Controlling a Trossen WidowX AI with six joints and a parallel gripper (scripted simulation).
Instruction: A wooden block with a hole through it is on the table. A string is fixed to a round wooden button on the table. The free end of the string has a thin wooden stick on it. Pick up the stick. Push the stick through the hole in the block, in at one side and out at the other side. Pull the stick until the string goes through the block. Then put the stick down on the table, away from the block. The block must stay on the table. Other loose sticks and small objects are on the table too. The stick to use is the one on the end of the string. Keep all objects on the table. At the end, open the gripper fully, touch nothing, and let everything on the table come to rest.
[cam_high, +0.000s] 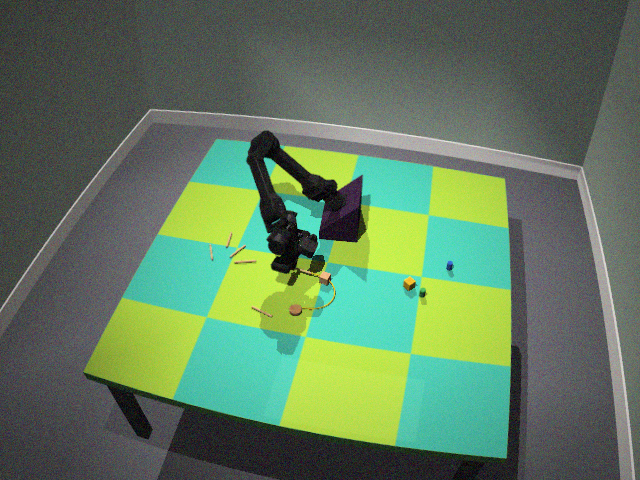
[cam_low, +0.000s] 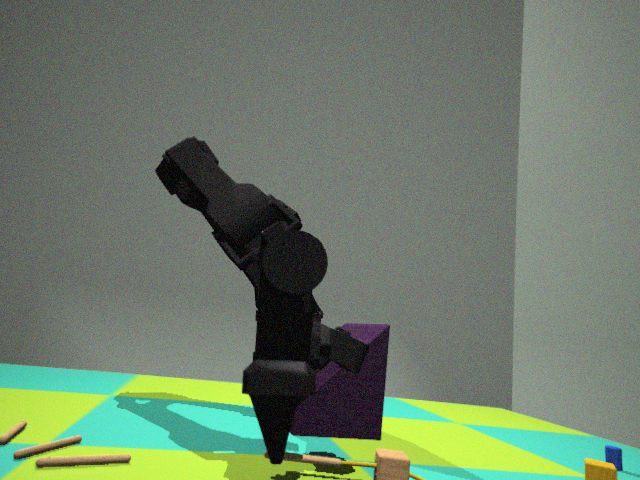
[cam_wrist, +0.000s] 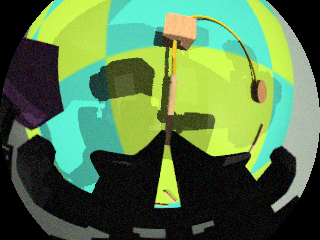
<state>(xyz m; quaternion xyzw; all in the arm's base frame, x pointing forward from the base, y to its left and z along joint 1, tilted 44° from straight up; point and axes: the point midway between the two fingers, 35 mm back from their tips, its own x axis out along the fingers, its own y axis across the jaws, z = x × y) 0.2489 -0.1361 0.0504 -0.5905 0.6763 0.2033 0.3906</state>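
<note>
Now: gripper tip 4 cm short of the wooden block, 11 cm to the right of it and 1 cm below it. The rest, counted from my gripper tip: orange cube: 3 cm ahead, 39 cm to the left, 1 cm above; round wooden button: 17 cm ahead, 3 cm to the left; thin wooden stick: 1 cm ahead, 4 cm to the left, 1 cm above.
</note>
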